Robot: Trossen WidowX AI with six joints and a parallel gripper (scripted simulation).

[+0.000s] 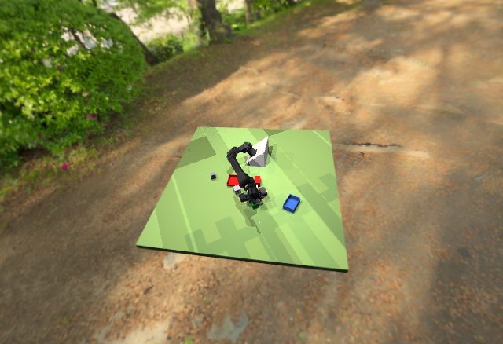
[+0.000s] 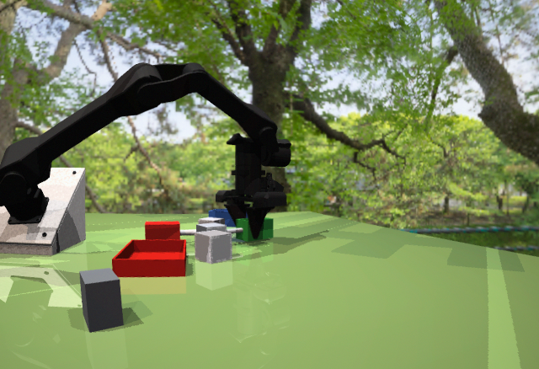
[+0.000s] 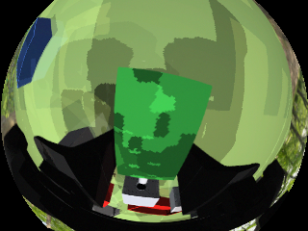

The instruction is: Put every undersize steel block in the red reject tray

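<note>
My gripper tip is now 16 cm past the red block, 1 cm to the right of it and 1 cm below it. Also, from my gripper tip: green GO gauge: 2 cm above, 1 cm behind; blue tray: 26 cm to the left; red reject tray: 19 cm behind, 15 cm to the right.
</note>
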